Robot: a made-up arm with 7 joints.
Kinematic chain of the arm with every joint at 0, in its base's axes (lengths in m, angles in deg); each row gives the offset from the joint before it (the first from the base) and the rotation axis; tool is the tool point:
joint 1: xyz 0 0 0.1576 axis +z
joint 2: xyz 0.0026 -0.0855 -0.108 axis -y
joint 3: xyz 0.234 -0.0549 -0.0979 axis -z
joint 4: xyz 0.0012 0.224 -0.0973 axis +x
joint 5: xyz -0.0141 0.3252 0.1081 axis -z
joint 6: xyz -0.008 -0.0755 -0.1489 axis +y
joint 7: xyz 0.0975 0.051 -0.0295 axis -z
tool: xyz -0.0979 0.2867 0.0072
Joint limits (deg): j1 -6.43..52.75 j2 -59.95..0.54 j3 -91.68..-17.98 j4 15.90..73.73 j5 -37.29..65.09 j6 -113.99..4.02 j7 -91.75..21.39
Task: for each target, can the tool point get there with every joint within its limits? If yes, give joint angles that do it. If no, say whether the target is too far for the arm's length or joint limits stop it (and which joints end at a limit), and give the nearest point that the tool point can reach.
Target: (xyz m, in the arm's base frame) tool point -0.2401 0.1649 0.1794
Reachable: yes | joints 8.23 -17.95 -61.99 64.57 25.71 -102.29 -49.35
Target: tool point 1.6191 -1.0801 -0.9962
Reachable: no: too far | nearest point 0.1421 -0.4328 -0.1994 | short by 1.799 m
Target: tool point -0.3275 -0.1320 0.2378
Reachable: yes | joints 35.50 -4.57 -65.43 52.81 34.44 -19.21 -35.64
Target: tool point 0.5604 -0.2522 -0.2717
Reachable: no: joint limits stop it (at a limit: joint 1, joint 2, joint 3, joint 4, joint 7) | nearest point 0.1716 -0.3134 -0.1614 | short by 0.409 m
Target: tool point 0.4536 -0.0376 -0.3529
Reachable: no: joint limits stop it (at a limit: joint 1, joint 2, joint 3, joint 4, joint 5, joint 7) | nearest point 0.3986 0.1622 -0.1881 | short by 0.265 m
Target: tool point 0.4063 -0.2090 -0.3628
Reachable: no: joint limits stop it (at a limit: joint 1, joint 2, joint 3, joint 4, joint 7) | nearest point 0.1451 -0.2883 -0.2106 | short by 0.313 m
